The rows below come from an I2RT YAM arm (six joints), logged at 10 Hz.
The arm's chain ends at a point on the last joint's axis. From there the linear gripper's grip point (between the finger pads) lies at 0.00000 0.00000 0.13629 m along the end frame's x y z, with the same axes.
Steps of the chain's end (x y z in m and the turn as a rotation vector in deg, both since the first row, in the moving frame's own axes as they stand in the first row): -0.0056 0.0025 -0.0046 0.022 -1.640 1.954; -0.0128 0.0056 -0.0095 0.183 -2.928 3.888; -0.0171 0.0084 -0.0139 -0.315 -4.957 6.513; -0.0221 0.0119 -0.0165 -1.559 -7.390 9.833; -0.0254 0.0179 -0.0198 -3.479 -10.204 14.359; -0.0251 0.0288 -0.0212 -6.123 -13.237 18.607
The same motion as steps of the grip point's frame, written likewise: -0.0095 0.0024 -0.0047 0.022 -1.640 1.954; -0.0197 0.0049 -0.0097 0.183 -2.928 3.888; -0.0289 0.0085 -0.0144 -0.315 -4.957 6.513; -0.0399 0.0141 -0.0177 -1.559 -7.390 9.833; -0.0503 0.0230 -0.0222 -3.479 -10.204 14.359; -0.0580 0.0379 -0.0256 -6.123 -13.237 18.607
